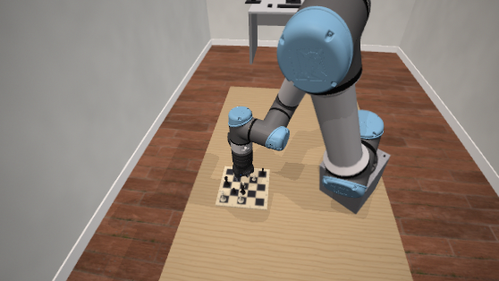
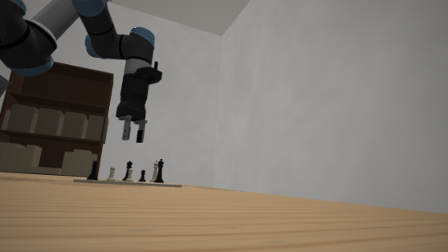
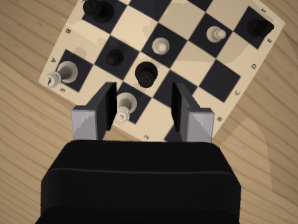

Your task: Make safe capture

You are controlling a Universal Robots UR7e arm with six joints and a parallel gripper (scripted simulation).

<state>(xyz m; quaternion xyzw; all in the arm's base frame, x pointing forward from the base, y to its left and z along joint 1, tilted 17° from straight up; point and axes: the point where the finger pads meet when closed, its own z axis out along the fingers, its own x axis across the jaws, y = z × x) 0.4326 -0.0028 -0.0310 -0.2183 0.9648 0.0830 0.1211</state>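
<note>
Now: the black pawn 4 cm ahead of my hand and 11 cm below it. The rest, counted from my hand: chessboard: 4 cm to the right, 13 cm below.
</note>
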